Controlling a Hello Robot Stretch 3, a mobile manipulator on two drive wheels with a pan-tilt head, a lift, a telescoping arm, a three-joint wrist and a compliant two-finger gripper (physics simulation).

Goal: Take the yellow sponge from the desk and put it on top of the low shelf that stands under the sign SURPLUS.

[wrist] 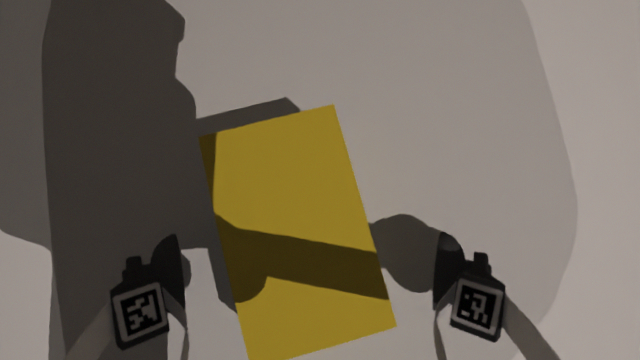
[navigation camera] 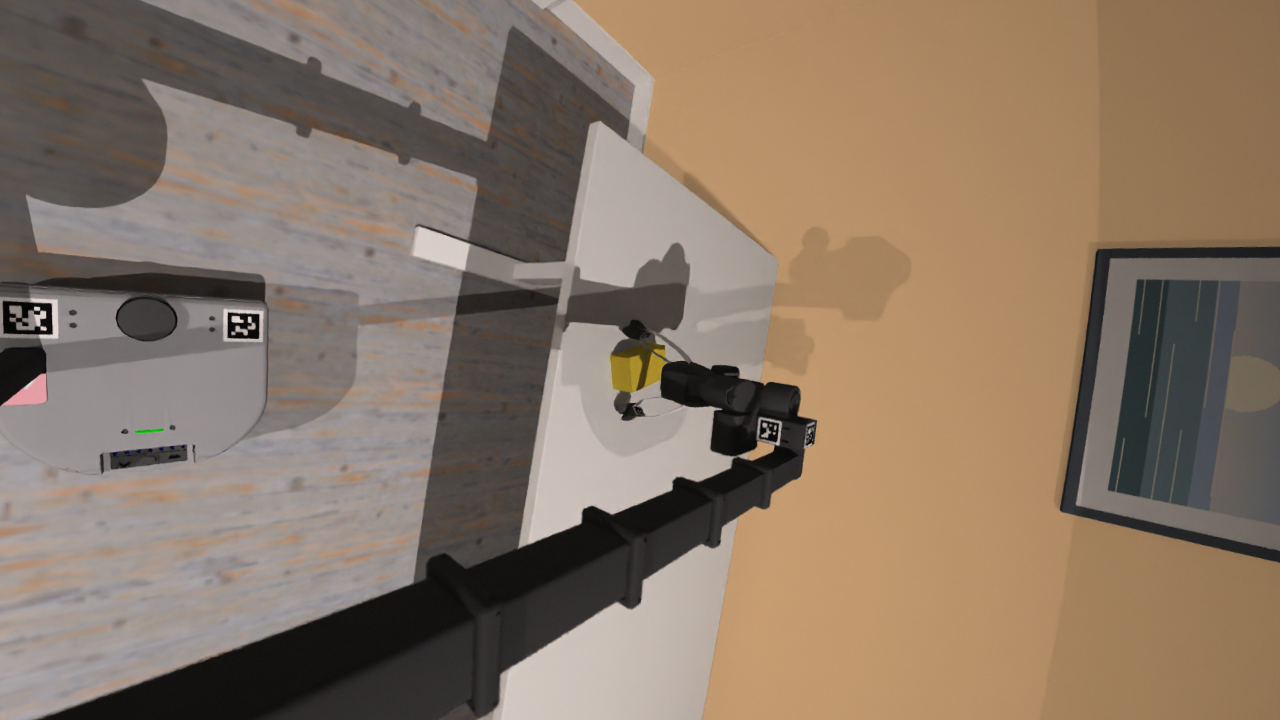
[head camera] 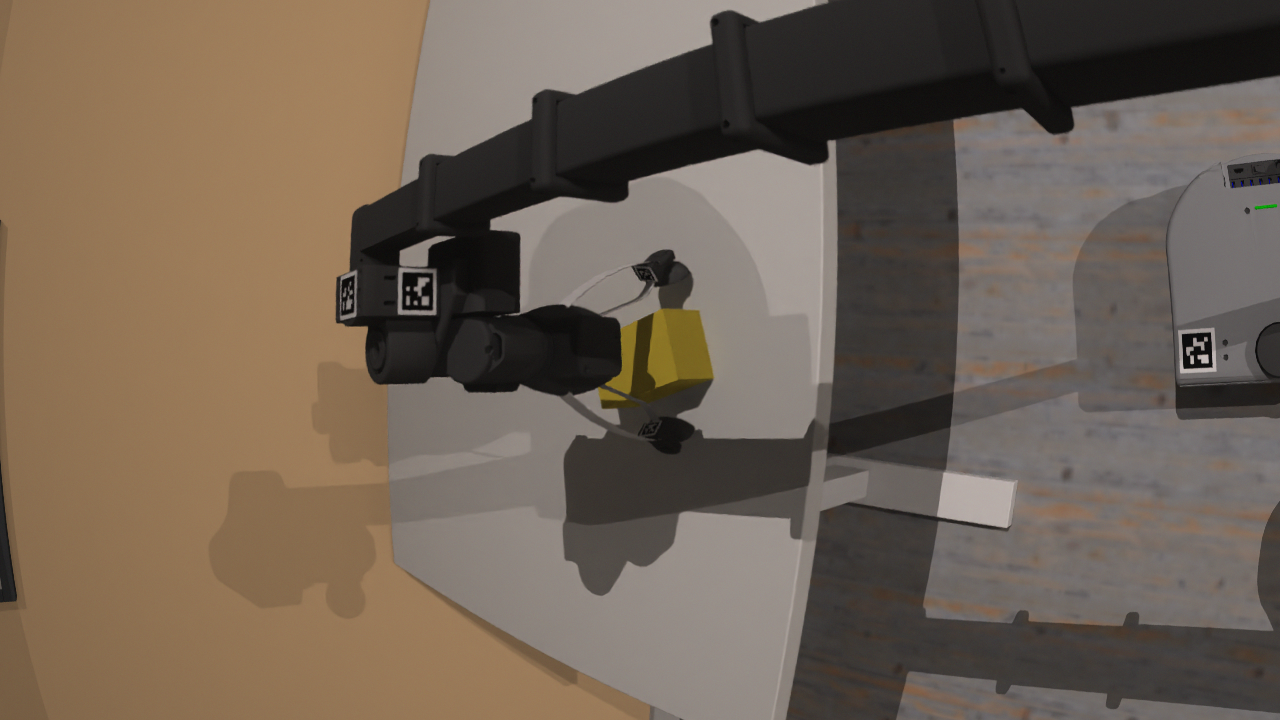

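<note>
The yellow sponge is a block lying on the pale desk. In the wrist view it sits slightly turned, with its long side running away from the camera. My gripper is open, one finger on each side of the sponge. In the wrist view a gap shows on both sides, wider on the right. The finger shadows fall apart from the fingertips. The gripper body hides part of the sponge in the head view. The low shelf and the sign SURPLUS do not show.
My arm reaches over the desk. A tan wall stands behind it, with a framed picture. A white desk leg and my grey base show on the near side.
</note>
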